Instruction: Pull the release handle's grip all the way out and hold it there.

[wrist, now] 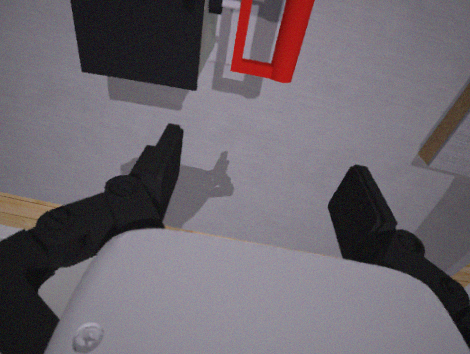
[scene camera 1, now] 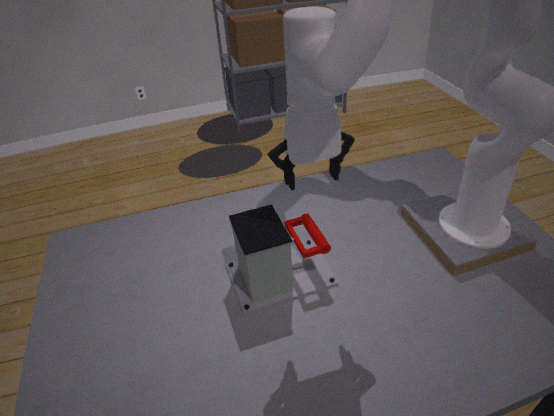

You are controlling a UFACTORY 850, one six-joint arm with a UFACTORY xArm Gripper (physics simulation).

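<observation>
The release handle's red rectangular grip [scene camera 1: 320, 238] [wrist: 290, 42] stands out from the right side of a pale green box with a black top [scene camera 1: 260, 228] [wrist: 140, 42]. A gap separates the grip from the box, and a thin light rod shows in it in the wrist view. The box stands on a light base plate [scene camera 1: 320, 280] with dark bolts. My gripper [scene camera 1: 314, 183] [wrist: 262, 168] is open and empty, its fingers wide apart. It hangs above the table behind the grip, clear of both grip and box. In the wrist view the grip's far end is cut off by the top edge.
The grey table [scene camera 1: 125, 300] [wrist: 280, 125] carries the fixture. The arm's base stands on a wood-edged board [scene camera 1: 430, 242] [wrist: 445, 127] at the right. A shelf rack [scene camera 1: 218, 45] with boxes stands by the far wall. The arm's shadow falls on the table.
</observation>
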